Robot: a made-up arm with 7 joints.
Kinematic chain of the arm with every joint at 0, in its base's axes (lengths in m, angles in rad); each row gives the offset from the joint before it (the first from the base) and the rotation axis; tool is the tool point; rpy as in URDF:
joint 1: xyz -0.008 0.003 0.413 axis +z
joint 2: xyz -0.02 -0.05 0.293 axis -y
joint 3: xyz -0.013 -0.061 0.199 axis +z
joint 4: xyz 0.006 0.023 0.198 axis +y
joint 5: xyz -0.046 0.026 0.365 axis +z
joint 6: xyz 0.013 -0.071 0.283 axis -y
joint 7: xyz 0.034 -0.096 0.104 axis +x
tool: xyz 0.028 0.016 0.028 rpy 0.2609 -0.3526 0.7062
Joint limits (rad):
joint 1: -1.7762..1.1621
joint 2: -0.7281..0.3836
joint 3: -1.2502..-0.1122
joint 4: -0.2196..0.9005
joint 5: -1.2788..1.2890
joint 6: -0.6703..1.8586
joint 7: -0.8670..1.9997
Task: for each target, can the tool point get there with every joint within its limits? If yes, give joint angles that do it. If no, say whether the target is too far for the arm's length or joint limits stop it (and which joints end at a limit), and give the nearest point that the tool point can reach.
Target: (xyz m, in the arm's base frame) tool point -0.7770 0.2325 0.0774
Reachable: no: joint limits stop it (at a limit: joint 1, joint 2, joint 4, joint 6, joint 7) | nearest point -0.8219 -0.5125 0.9989 | short by 1.186 m
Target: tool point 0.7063 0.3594 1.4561
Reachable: yes | joints 0.8056 -0.2548 -0.2417 0.6597 0.7473 -0.1447 0.7910
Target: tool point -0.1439 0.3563 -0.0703
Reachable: no: joint limits stop it (at a limit: joint 1, joint 2, joint 3, joint 4, joint 5, joint 6, joint 7) | nearest point 0.4240 0.8264 0.7805 | short by 1.126 m
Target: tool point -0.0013 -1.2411 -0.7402
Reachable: no: too far | nearest point -0.0029 -0.9410 0.7739 | short by 1.544 m
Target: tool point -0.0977 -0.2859 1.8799
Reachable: yes | joints -0.7448 -0.1099 -0.4840 0.3004 -0.7325 0.1967 1.4756
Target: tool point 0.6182 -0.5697 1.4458
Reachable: yes | joints -0.4502 -0.6136 -0.4558 0.7095 -0.6369 1.5521 -0.1597
